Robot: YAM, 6 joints.
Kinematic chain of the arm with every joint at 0, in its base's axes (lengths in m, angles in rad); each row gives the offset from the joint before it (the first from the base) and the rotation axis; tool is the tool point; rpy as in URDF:
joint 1: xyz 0 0 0.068 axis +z
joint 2: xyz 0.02 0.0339 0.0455 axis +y
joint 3: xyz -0.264 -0.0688 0 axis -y
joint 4: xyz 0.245 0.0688 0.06 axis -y
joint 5: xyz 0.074 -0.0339 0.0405 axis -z
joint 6: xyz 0.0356 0 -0.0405 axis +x
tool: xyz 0 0 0 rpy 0 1.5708 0
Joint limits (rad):
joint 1: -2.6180..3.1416
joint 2: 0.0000..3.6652
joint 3: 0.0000..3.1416
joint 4: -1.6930..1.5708
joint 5: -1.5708..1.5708
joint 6: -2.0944..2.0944
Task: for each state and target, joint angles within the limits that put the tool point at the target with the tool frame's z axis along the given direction. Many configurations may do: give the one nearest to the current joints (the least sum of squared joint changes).
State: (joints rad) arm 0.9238 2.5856 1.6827 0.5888 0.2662 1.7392
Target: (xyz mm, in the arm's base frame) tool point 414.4 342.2 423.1 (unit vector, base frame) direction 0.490 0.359 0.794
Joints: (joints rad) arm 0.6927 2.4600 2.4445 0.9341 0.0367 1.7392
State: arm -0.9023 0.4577 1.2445 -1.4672 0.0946 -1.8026
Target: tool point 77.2 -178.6 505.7 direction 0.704 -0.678 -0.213
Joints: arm -1.2452 1.1464 1.6832 -0.7775 -0.4668 -1.8026
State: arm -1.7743 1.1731 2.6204 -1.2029 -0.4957 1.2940
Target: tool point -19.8 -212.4 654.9 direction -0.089 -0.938 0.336
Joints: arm -1.6634 1.6308 2.6626 -0.6892 0.0018 1.2940
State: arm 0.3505 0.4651 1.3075 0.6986 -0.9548 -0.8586
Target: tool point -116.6 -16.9 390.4 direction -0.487 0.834 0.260
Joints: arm 0.4388 0.0022 0.6574 1.2370 -1.2933 -0.8586
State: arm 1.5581 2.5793 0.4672 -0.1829 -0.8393 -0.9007
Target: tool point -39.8 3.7 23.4 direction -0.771 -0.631 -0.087
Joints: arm 2.0120 2.5476 0.1471 -0.3951 -1.3114 -0.9007
